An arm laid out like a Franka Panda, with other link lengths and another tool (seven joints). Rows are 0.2 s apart.
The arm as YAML. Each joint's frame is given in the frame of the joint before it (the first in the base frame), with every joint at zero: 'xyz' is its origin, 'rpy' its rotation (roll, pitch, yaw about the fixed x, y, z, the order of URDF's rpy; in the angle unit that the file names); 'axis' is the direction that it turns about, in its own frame. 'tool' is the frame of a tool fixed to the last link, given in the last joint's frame.
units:
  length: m
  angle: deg
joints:
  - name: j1
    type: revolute
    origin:
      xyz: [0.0, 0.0, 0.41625]
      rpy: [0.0, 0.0, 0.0]
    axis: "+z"
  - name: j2
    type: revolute
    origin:
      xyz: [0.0, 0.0, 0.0]
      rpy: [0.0, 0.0, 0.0]
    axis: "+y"
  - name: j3
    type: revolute
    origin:
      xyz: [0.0, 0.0, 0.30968]
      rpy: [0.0, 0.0, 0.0]
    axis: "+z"
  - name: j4
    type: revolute
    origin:
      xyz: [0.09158, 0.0, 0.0]
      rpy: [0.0, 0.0, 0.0]
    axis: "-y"
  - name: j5
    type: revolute
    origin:
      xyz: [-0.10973, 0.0, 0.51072]
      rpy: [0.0, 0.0, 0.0]
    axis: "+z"
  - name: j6
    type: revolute
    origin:
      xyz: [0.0, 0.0, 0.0]
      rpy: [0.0, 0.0, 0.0]
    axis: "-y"
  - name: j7
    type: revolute
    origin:
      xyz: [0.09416, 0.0, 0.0]
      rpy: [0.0, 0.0, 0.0]
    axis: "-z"
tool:
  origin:
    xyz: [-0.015, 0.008, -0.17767]
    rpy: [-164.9, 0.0, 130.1]
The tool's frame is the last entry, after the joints.
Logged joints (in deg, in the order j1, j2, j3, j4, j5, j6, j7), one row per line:
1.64, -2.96, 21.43, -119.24, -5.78, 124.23, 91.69
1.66, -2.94, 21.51, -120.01, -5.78, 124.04, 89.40
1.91, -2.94, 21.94, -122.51, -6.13, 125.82, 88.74
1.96, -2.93, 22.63, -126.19, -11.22, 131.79, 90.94
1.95, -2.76, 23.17, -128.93, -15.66, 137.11, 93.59
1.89, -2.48, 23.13, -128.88, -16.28, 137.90, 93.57
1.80, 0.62, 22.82, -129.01, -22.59, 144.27, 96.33
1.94, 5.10, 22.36, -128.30, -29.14, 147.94, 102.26
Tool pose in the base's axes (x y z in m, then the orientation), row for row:
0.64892, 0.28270, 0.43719, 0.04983, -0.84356, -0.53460, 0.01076
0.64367, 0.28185, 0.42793, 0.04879, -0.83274, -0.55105, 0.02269
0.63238, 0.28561, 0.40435, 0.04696, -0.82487, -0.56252, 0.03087
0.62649, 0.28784, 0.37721, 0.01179, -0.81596, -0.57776, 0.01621
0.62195, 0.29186, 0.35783, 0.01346, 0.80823, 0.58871, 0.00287
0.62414, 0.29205, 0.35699, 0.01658, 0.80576, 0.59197, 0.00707
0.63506, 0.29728, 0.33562, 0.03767, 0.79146, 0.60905, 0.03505
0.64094, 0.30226, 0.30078, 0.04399, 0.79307, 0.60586, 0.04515
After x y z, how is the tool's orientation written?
As a quaternion, w x y z.
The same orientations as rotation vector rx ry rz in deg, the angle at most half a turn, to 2 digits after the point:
-147.21, -93.29, 1.88
-145.41, -96.22, 3.96
-144.20, -98.33, 5.40
-145.78, -103.22, 2.90
144.25, 105.07, 0.51
143.53, 105.44, 1.26
139.14, 107.08, 6.16
138.89, 106.10, 7.91

